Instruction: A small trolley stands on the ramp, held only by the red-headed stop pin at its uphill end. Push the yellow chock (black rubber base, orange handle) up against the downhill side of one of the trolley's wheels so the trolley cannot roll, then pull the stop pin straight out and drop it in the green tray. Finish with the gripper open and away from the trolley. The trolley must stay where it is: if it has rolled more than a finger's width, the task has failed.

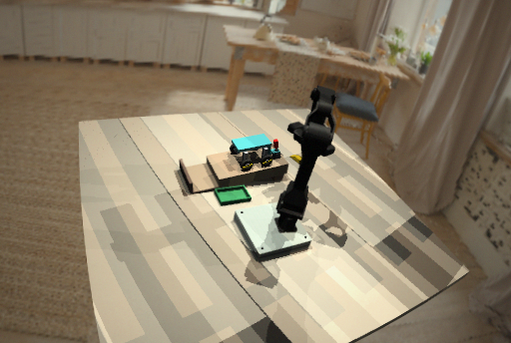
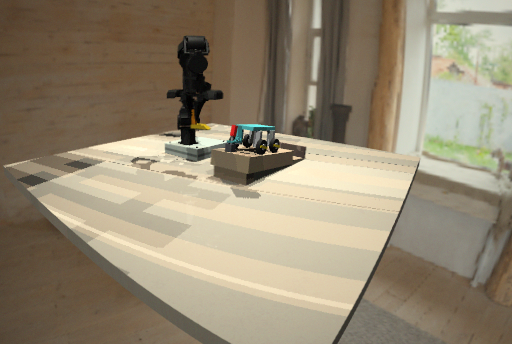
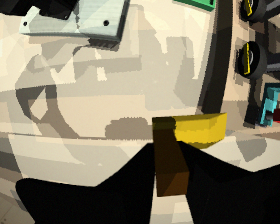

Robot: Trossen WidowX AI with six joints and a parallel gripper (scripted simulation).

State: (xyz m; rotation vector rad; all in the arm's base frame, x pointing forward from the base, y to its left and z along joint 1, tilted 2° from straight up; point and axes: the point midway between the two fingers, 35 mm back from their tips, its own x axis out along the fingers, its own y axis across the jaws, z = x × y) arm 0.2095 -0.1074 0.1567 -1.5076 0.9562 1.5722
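Now: gripper tip 20 mm short of the yellow chock, 10 mm to the right of it and 10 mm above it. Also, from my gripper tip: brown ramp (160 mm to the left, 130 mm below, 130 mm ahead); then teal trolley (160 mm to the left, 130 mm ahead, 60 mm below); then red-headed stop pin (130 mm ahead, 60 mm to the left, 50 mm below).
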